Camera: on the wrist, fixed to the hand. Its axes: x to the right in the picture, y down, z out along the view.
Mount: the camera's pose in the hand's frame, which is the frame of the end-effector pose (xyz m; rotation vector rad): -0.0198 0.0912 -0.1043 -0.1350 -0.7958 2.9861
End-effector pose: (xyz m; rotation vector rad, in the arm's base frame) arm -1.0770 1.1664 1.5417 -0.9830 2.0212 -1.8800
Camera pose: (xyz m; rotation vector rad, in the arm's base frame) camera -1.1510 1.2587 1.4670 1.0485 0.7330 0.4368
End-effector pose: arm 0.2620 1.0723 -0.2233 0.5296 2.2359 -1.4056
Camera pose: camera 0.3101 1.2027 -0.2397 1.4300 -0.4441 0.4169
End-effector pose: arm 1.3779 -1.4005 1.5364 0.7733 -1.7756 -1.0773
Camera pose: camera 1.4756 -1.3810 1.6347 -2.2098 -1.1228 0.8362
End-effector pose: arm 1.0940 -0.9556 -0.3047 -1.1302 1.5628 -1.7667
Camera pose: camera 1.0032 -0.9016 -0.3965 0.7986 0.8216 0.7987
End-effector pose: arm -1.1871 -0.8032 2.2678 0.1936 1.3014 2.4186
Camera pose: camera -1.2245 -0.9368 2.2859 -1.4730 0.3171 -0.4658
